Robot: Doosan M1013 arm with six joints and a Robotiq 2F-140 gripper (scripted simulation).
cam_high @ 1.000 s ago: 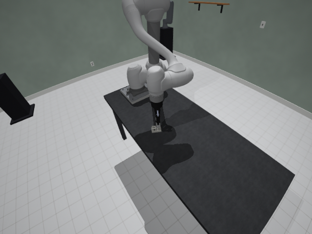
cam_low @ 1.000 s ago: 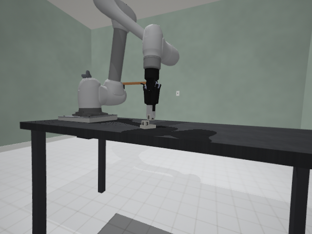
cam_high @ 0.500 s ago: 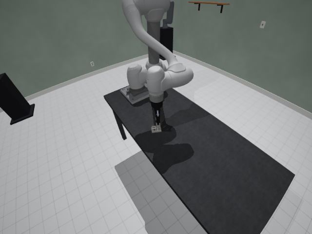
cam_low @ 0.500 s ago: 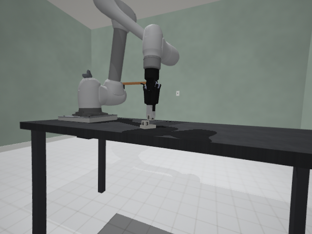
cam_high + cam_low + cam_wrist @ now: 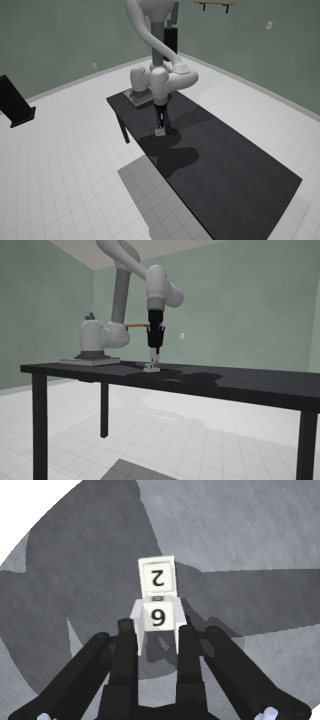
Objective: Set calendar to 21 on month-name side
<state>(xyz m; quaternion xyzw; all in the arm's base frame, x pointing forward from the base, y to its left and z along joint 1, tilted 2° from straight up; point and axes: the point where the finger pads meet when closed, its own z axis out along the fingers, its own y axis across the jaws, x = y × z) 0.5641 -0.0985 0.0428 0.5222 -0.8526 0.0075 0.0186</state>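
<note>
Now: the cube 30 mm below my hand. Also, from my hand: white tray (80 mm below, 10 mm to the right, 10 mm behind).
</note>
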